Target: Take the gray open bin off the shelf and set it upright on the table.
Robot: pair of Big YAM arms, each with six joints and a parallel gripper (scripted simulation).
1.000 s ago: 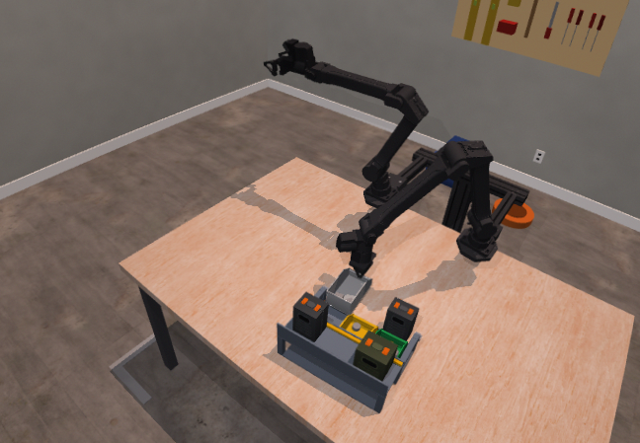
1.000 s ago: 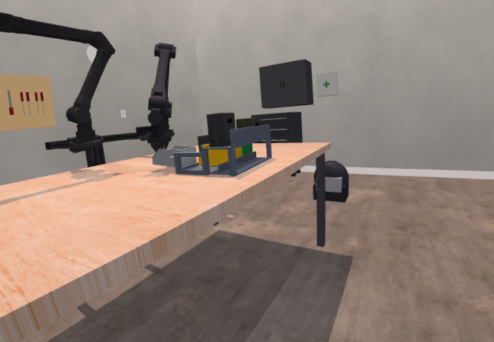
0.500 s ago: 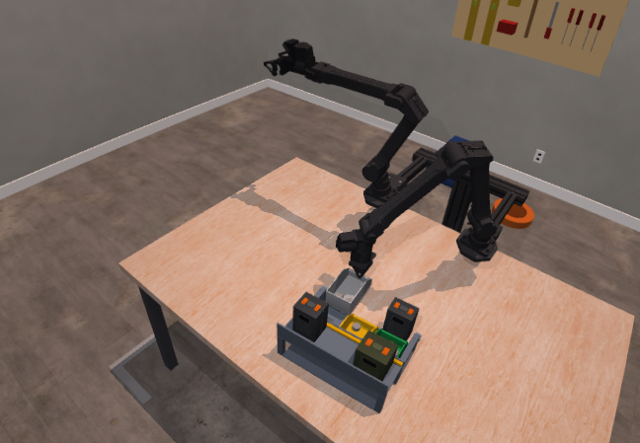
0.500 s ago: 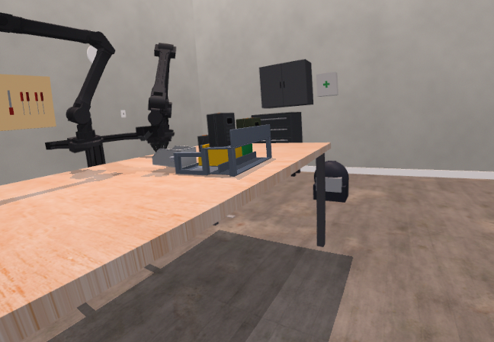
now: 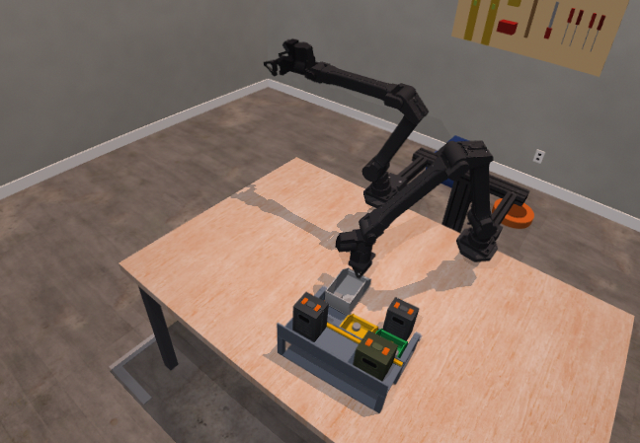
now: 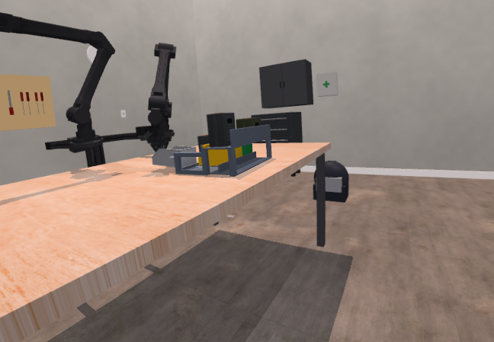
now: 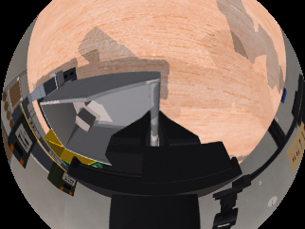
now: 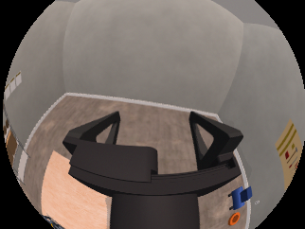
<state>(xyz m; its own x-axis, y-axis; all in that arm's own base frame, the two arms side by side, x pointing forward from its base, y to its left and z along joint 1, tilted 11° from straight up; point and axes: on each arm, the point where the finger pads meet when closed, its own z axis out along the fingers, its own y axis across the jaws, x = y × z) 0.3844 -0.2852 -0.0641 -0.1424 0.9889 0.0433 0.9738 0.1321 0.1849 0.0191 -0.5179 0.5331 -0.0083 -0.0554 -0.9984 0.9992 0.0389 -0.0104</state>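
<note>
The gray open bin is 80 mm ahead of my left hand and 10 mm to the left of it. Round my left hand: yellow bin (220 mm ahead, 150 mm to the left, 10 mm below); then gray shelf (250 mm ahead, 160 mm to the left, 10 mm above); then green bin (210 mm ahead, 260 mm to the left, 10 mm below).
</note>
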